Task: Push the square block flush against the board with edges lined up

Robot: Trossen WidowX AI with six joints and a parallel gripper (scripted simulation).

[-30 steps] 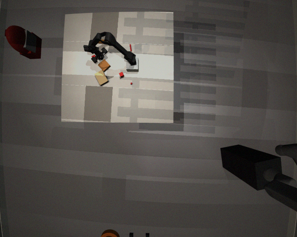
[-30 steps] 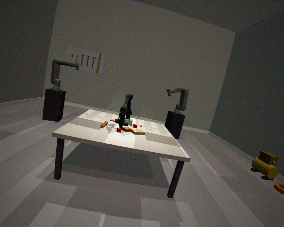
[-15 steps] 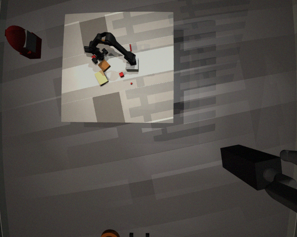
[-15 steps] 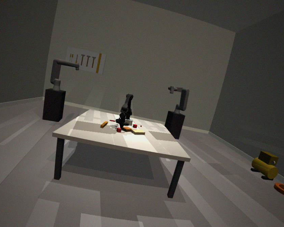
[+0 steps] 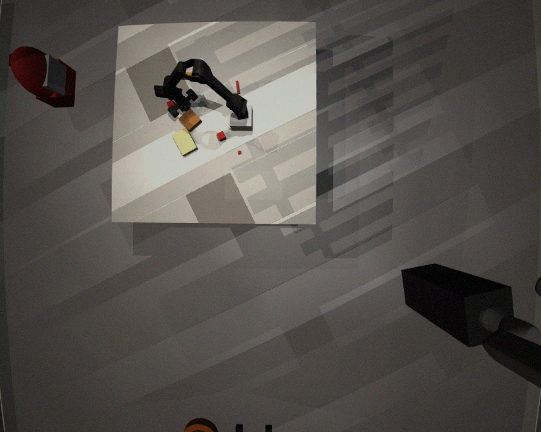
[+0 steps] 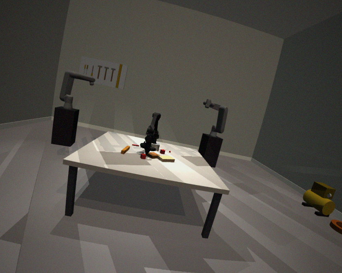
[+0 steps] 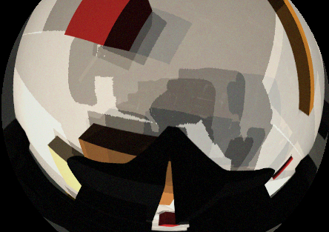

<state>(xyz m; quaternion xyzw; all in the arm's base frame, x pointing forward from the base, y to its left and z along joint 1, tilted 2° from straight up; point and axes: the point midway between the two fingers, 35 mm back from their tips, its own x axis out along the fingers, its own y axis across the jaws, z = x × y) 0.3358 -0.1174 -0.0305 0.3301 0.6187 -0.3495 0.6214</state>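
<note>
Now: the orange square block 10 mm behind my gripper tip, 70 mm to the left of it and 10 mm above it. Round my gripper tip: tan board: 50 mm ahead, 200 mm to the left, 10 mm above; orange bar: 60 mm behind, 210 mm to the right, 10 mm above; thin red bar: 330 mm behind, 90 mm to the right.
</note>
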